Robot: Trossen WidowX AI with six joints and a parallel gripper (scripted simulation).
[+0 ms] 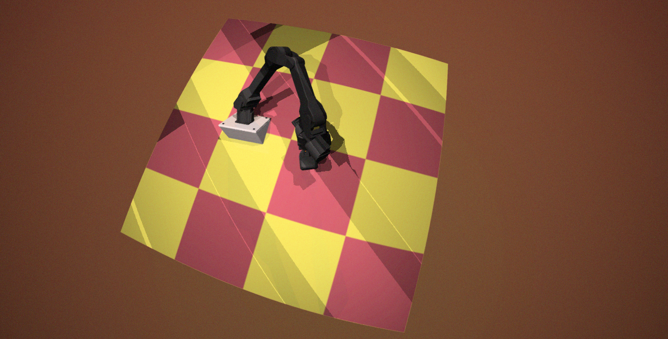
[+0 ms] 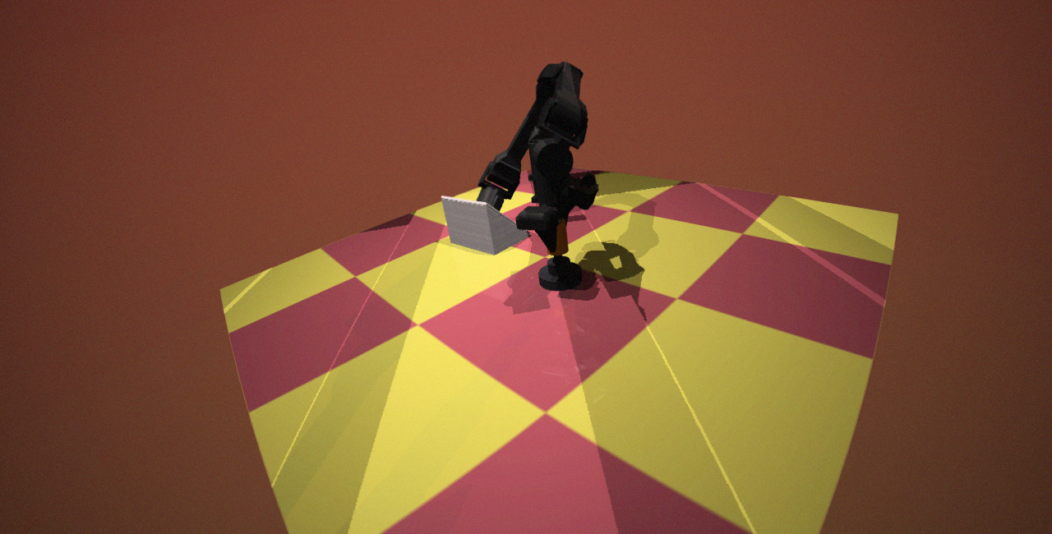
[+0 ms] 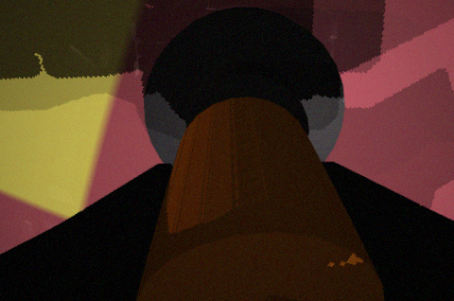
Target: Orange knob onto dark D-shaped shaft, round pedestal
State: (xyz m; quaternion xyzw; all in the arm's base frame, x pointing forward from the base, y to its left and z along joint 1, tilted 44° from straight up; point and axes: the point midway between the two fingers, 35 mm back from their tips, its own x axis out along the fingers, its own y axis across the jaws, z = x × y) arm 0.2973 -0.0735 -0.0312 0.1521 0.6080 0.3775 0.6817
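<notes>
Now: gripper tip 2 cm below the orange knob. Round my gripper tip: round dark pedestal: 4 cm below.
</notes>
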